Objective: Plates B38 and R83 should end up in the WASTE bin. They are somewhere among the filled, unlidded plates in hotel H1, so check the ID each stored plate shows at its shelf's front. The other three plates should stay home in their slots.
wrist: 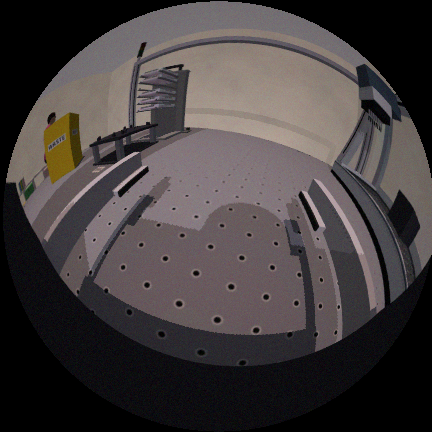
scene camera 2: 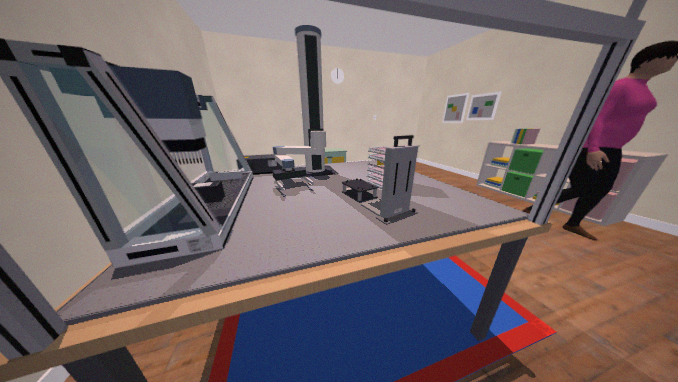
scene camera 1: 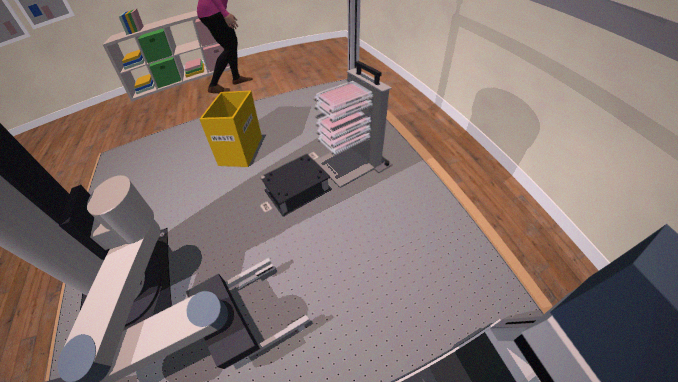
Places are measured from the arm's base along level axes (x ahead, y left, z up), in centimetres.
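Pixels of known places: gripper, between the fingertips: (wrist: 222, 167) (scene camera 2: 298, 186) (scene camera 1: 287, 288); arm's base, origin of its link: (scene camera 2: 315, 172).
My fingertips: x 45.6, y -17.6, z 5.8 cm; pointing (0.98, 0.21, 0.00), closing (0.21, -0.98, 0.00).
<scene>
Ahead of a thing's pixels: the offset from my fingertips to its top centre. "pt": to the spot under its first point.
Hotel H1 (scene camera 1: 379, 122) (scene camera 2: 398, 185) (wrist: 183, 100) is an upright grey rack at the table's far side. It holds a stack of clear-edged pink plates (scene camera 1: 345, 95) (wrist: 159, 78) with a wider gap below the upper ones. Their IDs are too small to read, so I cannot tell which are B38 and R83. The yellow WASTE bin @(dx -2.1, dy +56.9, dz +15.5 cm) (scene camera 1: 227, 152) (wrist: 64, 161) stands open-topped to the left of the hotel in scene camera 1. My gripper (scene camera 1: 289, 292) (scene camera 2: 298, 193) (wrist: 222, 167) is open and empty, low over the perforated table, well apart from hotel and bin.
A low black stand (scene camera 1: 295, 180) (scene camera 2: 359, 186) (wrist: 125, 134) stands directly in front of the hotel, between it and the arm's side. A large framed machine @(pt dx +24.2, dy -30.5, dz +41.5 cm) (scene camera 1: 620, 295) (scene camera 2: 155, 95) (wrist: 375, 102) stands at the opposite side. A person (scene camera 1: 225, 45) (scene camera 2: 615, 115) is beyond the table.
</scene>
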